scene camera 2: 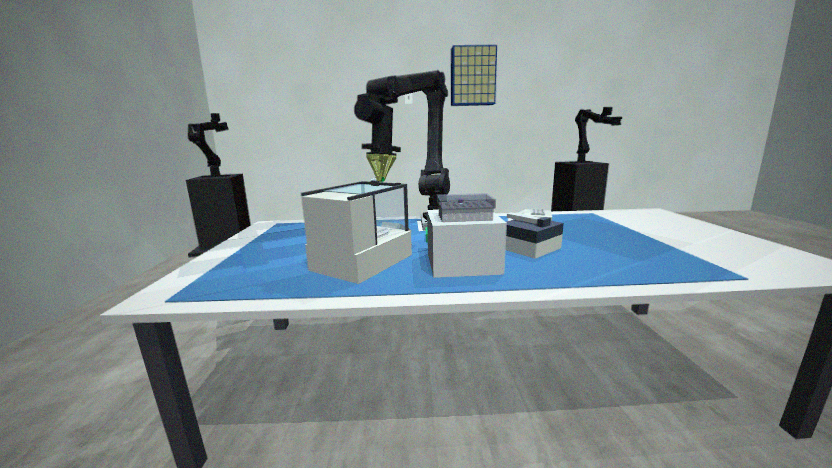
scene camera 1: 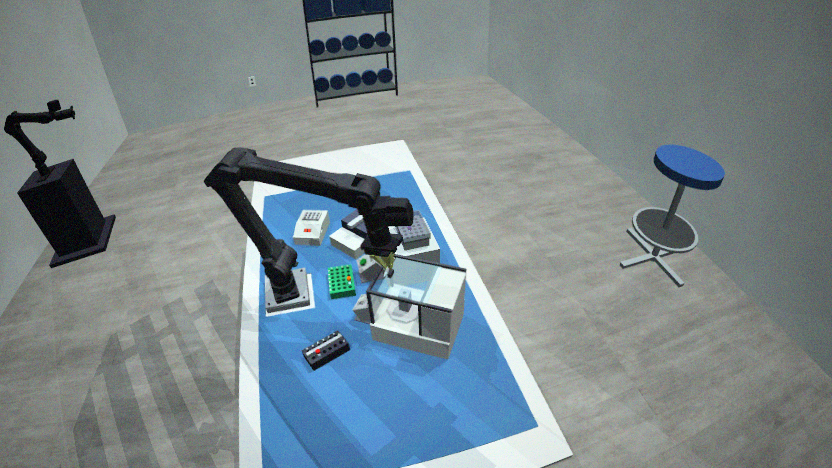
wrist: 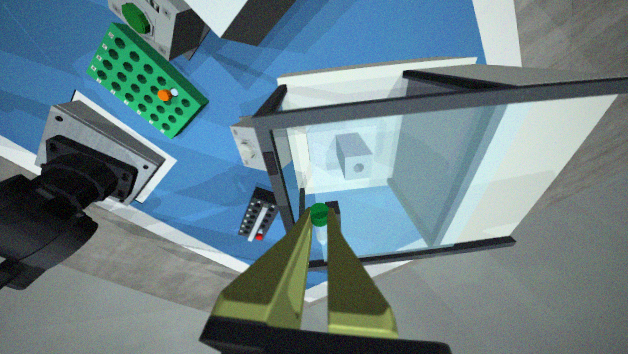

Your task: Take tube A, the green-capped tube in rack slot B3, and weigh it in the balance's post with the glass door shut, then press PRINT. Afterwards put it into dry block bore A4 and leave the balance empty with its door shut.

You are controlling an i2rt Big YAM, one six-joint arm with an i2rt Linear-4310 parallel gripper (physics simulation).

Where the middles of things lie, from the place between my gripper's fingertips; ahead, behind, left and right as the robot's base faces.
My hand is 5 cm short of the balance (scene camera 2: 354, 231), 7 cm to the left of it and 11 cm above it. Also, from my hand: box with green START button (wrist: 171, 36): 2 cm ahead, 22 cm to the left, 18 cm below; grey-lidded block (scene camera 2: 465, 237): 14 cm ahead, 20 cm to the left, 13 cm below.
